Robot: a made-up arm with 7 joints.
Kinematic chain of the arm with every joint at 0, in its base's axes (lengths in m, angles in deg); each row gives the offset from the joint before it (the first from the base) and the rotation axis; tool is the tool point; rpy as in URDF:
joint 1: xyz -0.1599 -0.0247 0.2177 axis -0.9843 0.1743 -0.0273
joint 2: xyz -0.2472 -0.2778 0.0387 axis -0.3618 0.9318 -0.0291
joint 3: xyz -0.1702 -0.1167 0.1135 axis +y
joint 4: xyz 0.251 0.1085 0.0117 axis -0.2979 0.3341 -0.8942
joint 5: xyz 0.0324 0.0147 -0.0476 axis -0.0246 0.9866 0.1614
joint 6: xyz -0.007 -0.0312 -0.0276 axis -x
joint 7: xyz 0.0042 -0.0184 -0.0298 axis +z
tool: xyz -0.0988 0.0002 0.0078 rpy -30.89 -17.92 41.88
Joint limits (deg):
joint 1: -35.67..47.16
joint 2: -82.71..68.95
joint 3: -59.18..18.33
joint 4: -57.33..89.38
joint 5: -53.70..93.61
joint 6: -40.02..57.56
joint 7: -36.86..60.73
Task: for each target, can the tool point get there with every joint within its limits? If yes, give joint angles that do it. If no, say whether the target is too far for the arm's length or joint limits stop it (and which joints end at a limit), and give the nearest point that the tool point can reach.
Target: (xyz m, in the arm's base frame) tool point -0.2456 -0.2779 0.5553
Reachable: yes | joints 21.67 16.49 -10.37 -6.62 77.61 33.40 26.20
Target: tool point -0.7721 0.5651 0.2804
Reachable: no: joint limits stop it (at a limit: joint 1, joint 3, joint 4, joint 6) | nearest point -0.4887 0.0722 0.6363 | short by 0.671 m
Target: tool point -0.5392 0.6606 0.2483
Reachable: no: joint limits stop it (at a limit: joint 1, joint 3, joint 4, joint 6) | nearest point -0.3289 0.1185 0.5882 | short by 0.674 m
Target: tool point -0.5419 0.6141 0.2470
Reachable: no: joint limits stop it (at a limit: joint 1, joint 3, joint 4, joint 6) | nearest point -0.3322 0.1157 0.5859 | short by 0.638 m
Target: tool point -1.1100 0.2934 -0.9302
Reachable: no: too far | nearest point -0.6844 -0.2794 -0.1301 | short by 1.072 m
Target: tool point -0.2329 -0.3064 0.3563
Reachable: yes | joints 6.10 -1.61 -18.49 -33.59 -41.20 -27.70 29.73
